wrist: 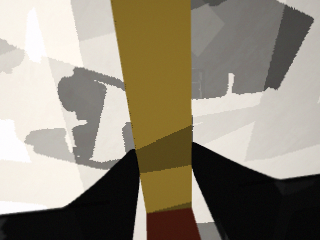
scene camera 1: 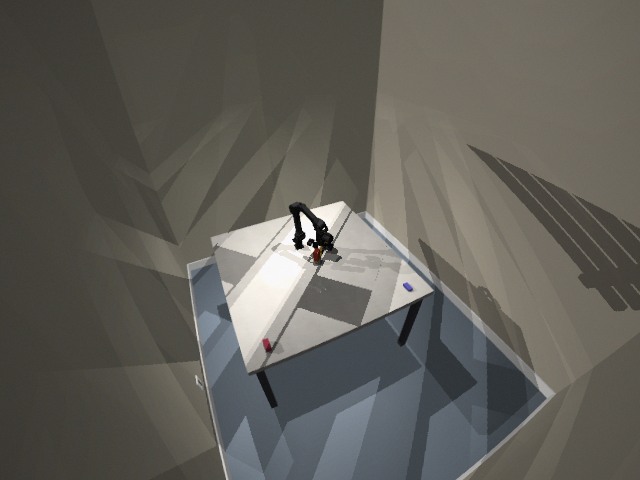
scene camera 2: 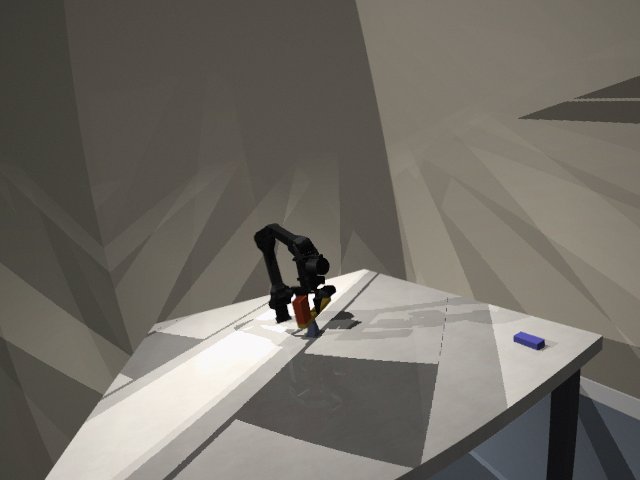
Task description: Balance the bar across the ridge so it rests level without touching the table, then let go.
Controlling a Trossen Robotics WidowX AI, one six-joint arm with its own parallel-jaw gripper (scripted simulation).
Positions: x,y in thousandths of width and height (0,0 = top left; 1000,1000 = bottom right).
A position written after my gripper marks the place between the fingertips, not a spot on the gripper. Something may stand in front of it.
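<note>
Scene camera 2 shows my gripper (scene camera 2: 490,653). The wrist view shows my gripper (wrist: 511,631) as well, and a bar (wrist: 486,210).
</note>
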